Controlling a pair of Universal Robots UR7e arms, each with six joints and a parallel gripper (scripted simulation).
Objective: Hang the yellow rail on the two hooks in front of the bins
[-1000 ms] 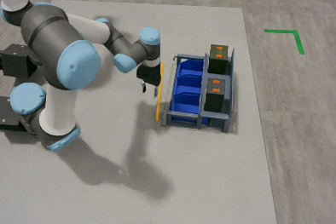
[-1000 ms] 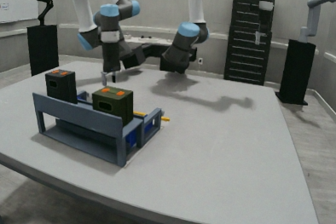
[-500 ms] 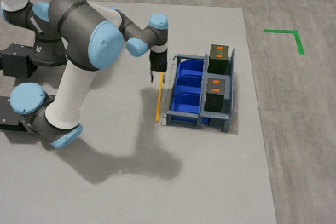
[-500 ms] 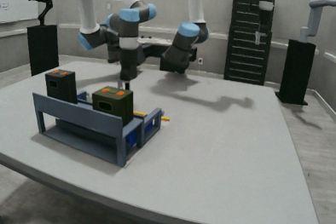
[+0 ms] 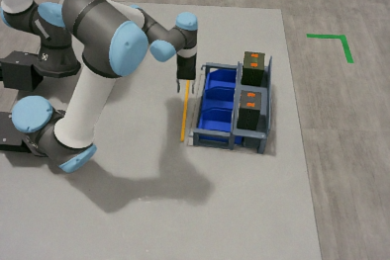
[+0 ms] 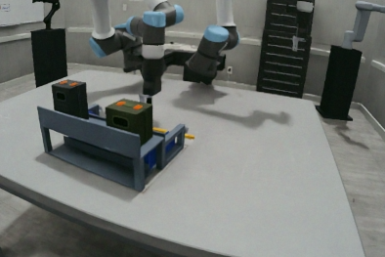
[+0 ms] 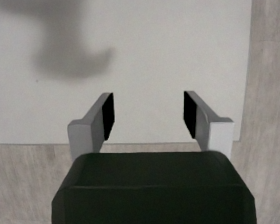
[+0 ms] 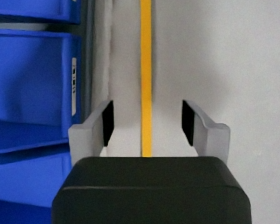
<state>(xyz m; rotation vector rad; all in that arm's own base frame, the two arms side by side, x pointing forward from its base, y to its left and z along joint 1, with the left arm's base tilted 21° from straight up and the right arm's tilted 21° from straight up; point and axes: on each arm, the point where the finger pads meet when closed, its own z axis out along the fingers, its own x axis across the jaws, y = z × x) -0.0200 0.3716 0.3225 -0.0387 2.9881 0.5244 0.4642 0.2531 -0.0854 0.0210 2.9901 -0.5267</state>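
Note:
My right gripper is now 100 mm above the yellow rail. Also, from my right hand: blue-grey shelf: 180 mm ahead, 60 mm to the right, 30 mm below.

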